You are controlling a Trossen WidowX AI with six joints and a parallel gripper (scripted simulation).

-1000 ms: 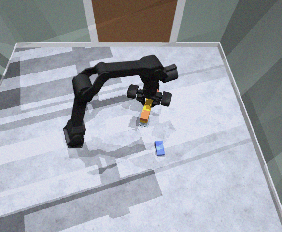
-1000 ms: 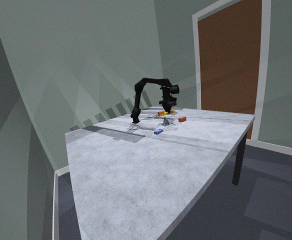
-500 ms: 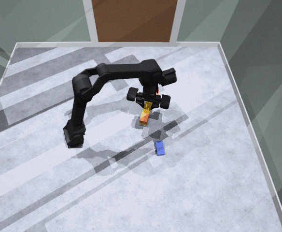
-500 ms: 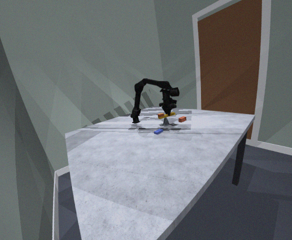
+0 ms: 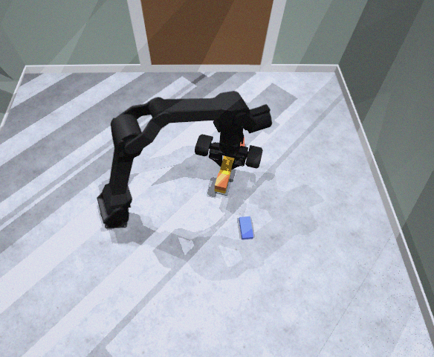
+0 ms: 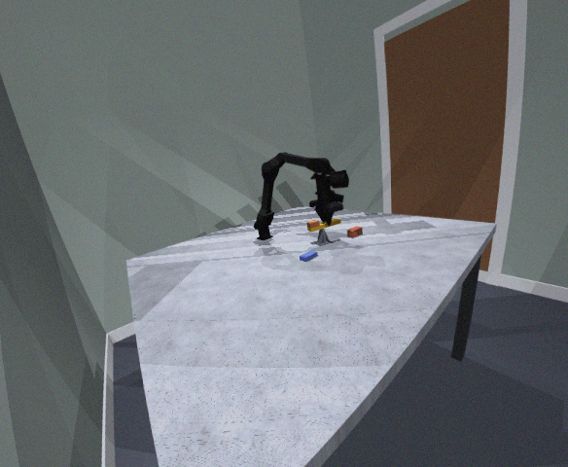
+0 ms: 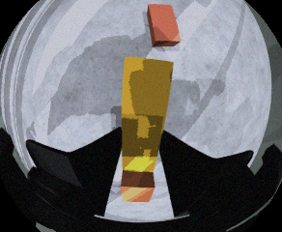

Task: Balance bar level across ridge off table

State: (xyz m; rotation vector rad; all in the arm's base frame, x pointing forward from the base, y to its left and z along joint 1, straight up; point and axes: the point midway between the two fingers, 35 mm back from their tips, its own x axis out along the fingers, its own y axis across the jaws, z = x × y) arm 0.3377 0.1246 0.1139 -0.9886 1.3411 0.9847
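The bar lies 10 mm behind my gripper tip, 40 mm to the right of it and 10 mm above it. From my gripper tip the other things lie so: red-brown block (60 mm ahead, 120 mm to the left, 60 mm below); then blue block (50 mm ahead, 170 mm to the right, 70 mm below).
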